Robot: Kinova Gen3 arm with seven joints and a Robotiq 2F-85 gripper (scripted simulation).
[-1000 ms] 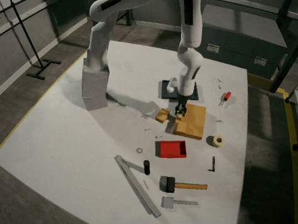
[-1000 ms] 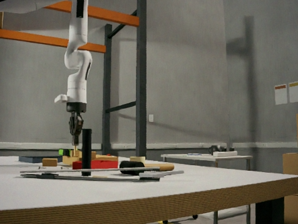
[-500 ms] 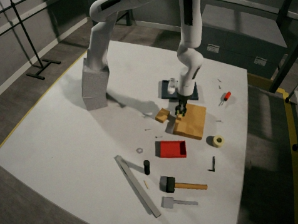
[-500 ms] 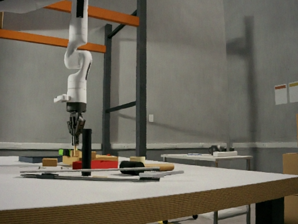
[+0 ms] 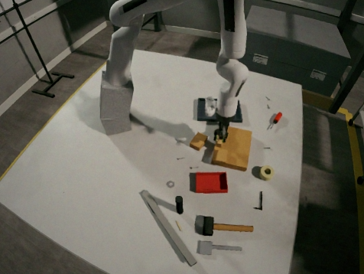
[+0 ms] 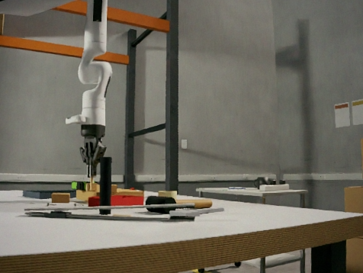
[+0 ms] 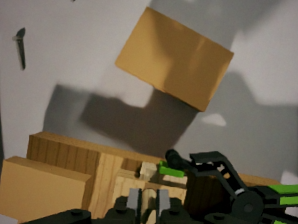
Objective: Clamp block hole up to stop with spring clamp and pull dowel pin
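My hand is 2 cm above the dowel pin. The rest, counted from my hand: pale wooden block: 5 cm below; then wooden bench board: 6 cm ahead, 7 cm below; then tan wooden block: 9 cm behind, 1 cm to the left, 8 cm below.
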